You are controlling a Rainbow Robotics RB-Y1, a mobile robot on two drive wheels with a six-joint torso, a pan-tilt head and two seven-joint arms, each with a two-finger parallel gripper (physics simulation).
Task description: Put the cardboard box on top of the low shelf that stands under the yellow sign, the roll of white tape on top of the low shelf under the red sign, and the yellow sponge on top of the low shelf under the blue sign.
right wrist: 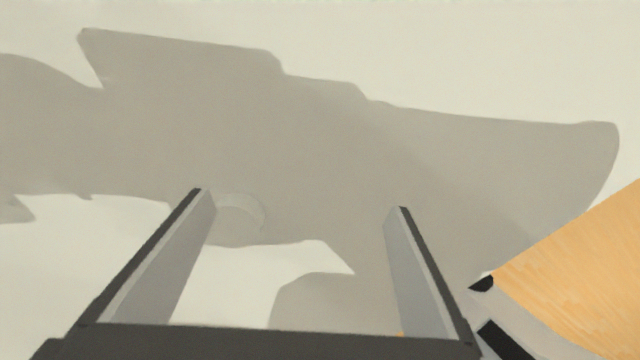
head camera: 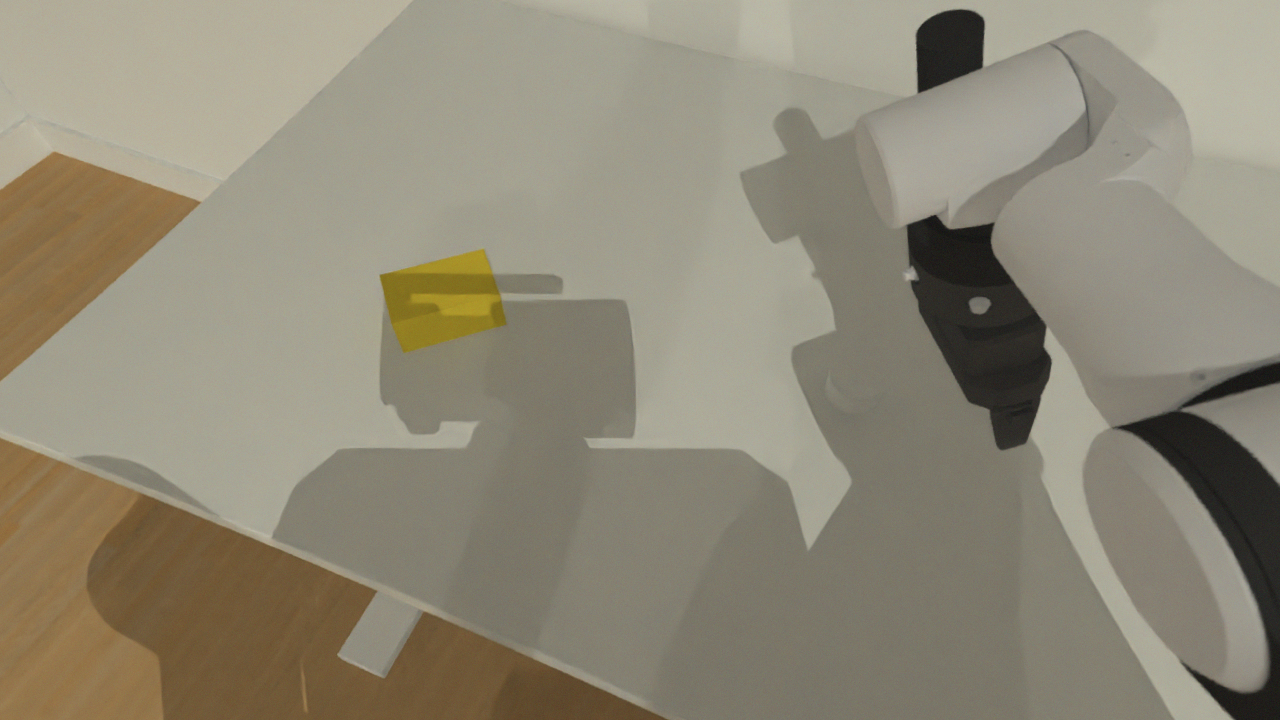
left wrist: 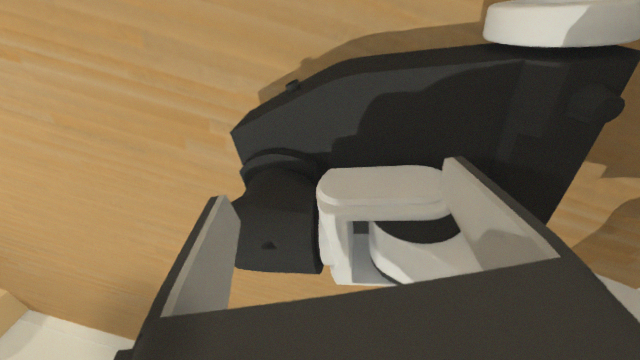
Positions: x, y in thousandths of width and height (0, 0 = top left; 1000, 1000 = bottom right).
Labels:
my left gripper: left wrist 526, 532; not seen in the head camera view (out of frame)
my right gripper: right wrist 473, 579; head camera 764, 537; not seen in the left wrist view (out of frame)
yellow sponge: head camera 343, 419; not seen in the right wrist view (out of frame); not seen in the left wrist view (out of frame)

